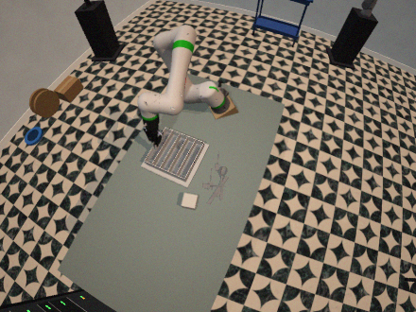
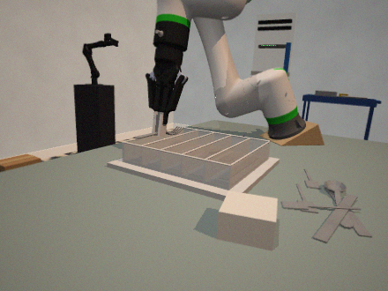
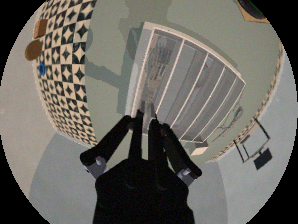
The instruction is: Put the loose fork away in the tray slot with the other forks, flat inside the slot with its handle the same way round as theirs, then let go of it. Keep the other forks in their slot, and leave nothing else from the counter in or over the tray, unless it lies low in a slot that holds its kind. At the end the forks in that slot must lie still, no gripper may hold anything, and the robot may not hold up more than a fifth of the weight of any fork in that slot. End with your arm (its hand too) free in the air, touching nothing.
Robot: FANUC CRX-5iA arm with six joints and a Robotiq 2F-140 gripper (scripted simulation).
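My gripper is now 12 cm to the right of the slotted tray, 5 cm above it and 1 cm short of it. From my hand the other things lie so: cream block (30 cm ahead, 27 cm to the left, 8 cm below).
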